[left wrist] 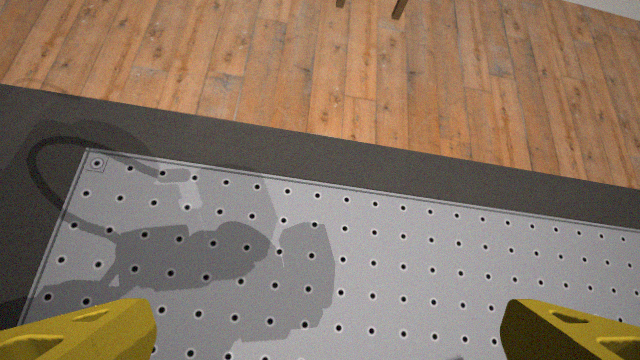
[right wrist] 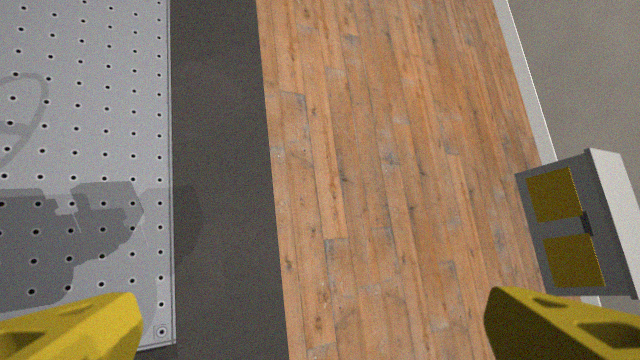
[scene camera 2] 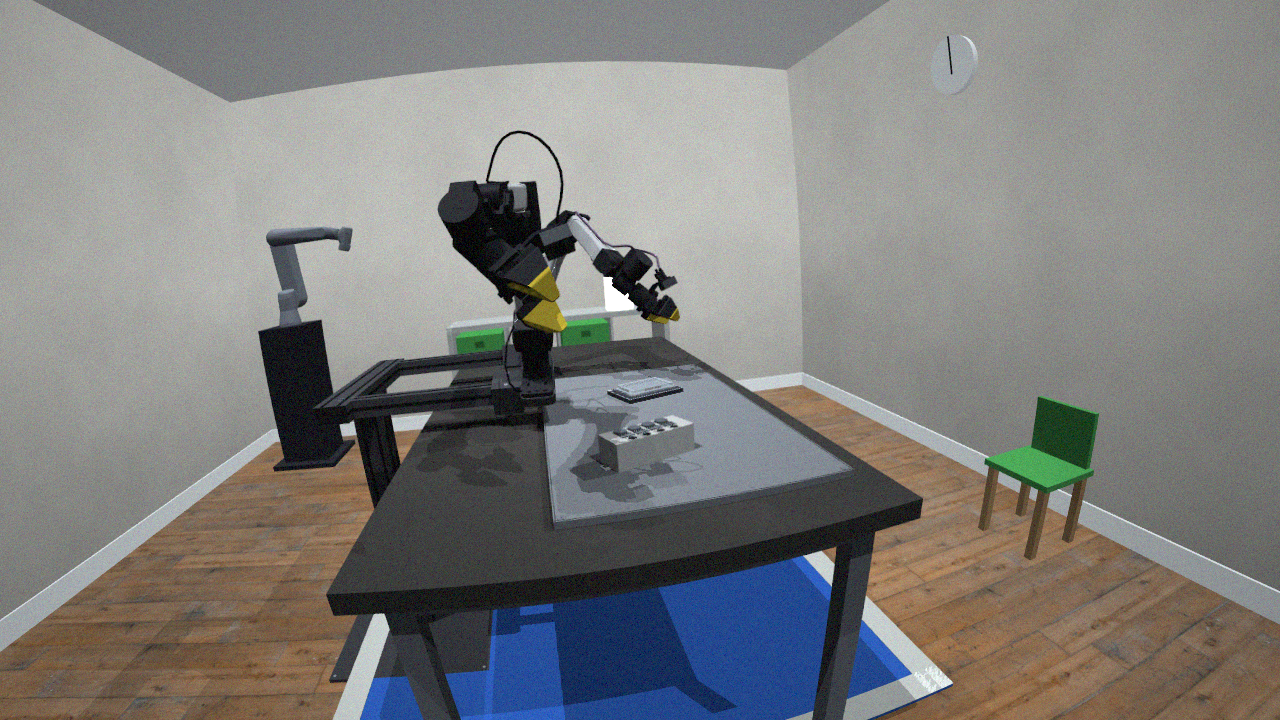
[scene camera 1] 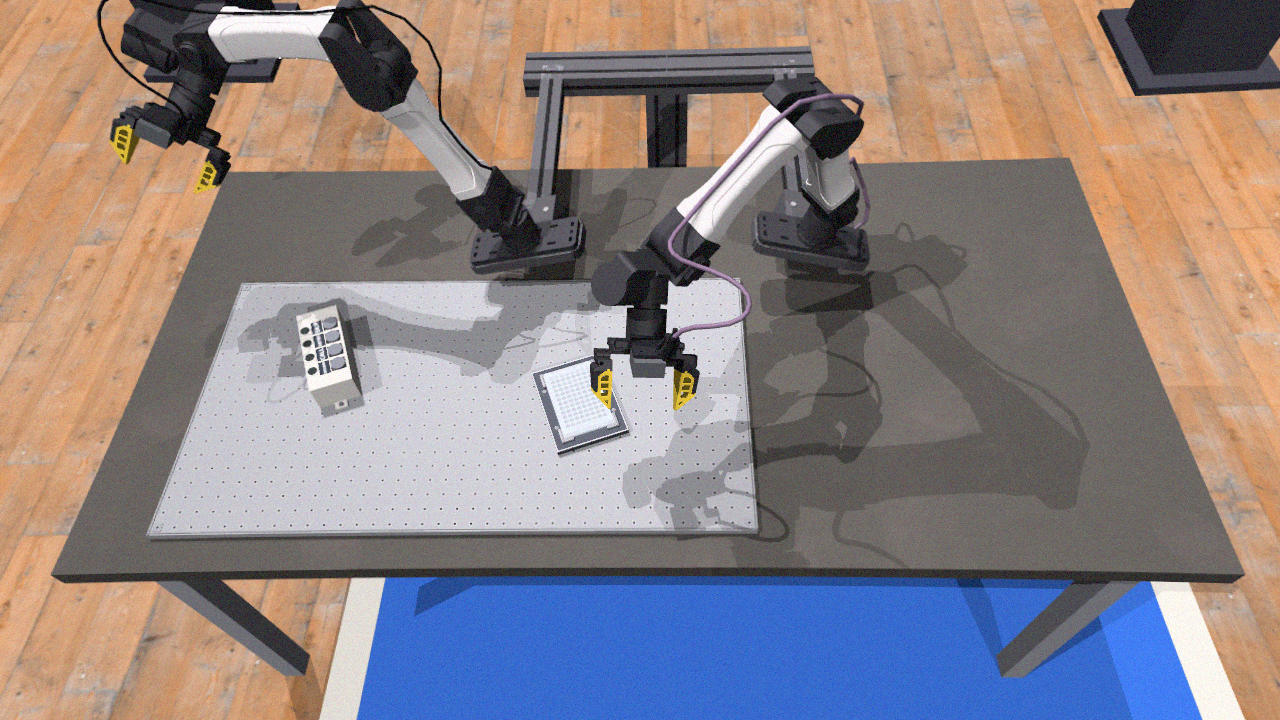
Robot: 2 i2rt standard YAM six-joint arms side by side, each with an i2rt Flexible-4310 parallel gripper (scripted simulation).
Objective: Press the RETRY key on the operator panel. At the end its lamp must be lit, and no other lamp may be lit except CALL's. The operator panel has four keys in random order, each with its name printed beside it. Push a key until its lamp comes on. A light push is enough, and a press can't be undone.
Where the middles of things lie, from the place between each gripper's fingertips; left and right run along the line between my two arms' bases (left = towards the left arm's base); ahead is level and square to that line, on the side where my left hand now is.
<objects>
I see my right gripper (scene camera 2: 560, 314) 26 cm above the operator panel (scene camera 1: 327, 386), 21 cm to the right of it and 14 cm short of it. From my right hand the other things lie so: white gridded tray (scene camera 1: 566, 387) (62 cm to the left, 28 cm below, 24 cm ahead).
Now: the white gridded tray 110 mm behind my left hand (scene camera 1: 642, 409), 110 mm to the right of it and 160 mm below it. The rest, counted from my left hand: operator panel (200 mm behind, 530 mm to the right, 140 mm below).
</objects>
